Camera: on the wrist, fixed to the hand. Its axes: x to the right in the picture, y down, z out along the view.
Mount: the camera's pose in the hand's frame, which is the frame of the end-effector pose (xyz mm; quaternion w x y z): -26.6 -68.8 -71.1 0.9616 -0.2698 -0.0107 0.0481
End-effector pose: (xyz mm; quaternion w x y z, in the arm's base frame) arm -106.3 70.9 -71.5 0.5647 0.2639 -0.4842 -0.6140
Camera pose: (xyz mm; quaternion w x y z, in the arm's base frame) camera -68.6 67.7 -166.7 0.6386 0.0716 -0.3187 -0.6968
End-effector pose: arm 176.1 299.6 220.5 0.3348 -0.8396 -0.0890 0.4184
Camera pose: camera 222.4 305.8 311.7 0.0743 -0.8975 -0.1617 0.4034
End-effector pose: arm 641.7 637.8 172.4 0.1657 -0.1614 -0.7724 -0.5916
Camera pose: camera 639.4 550.5 118.8 0.1360 -0.2434 -0.5771 -0.7676
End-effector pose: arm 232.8 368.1 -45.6 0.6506 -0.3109 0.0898 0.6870
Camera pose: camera 319.1 317.7 -68.0 0.5097 -0.4629 -0.0910 0.7195
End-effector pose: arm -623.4 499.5 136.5 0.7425 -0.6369 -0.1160 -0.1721
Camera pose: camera -678.8 423.4 176.9 0.5492 -0.8202 -0.0424 -0.1543
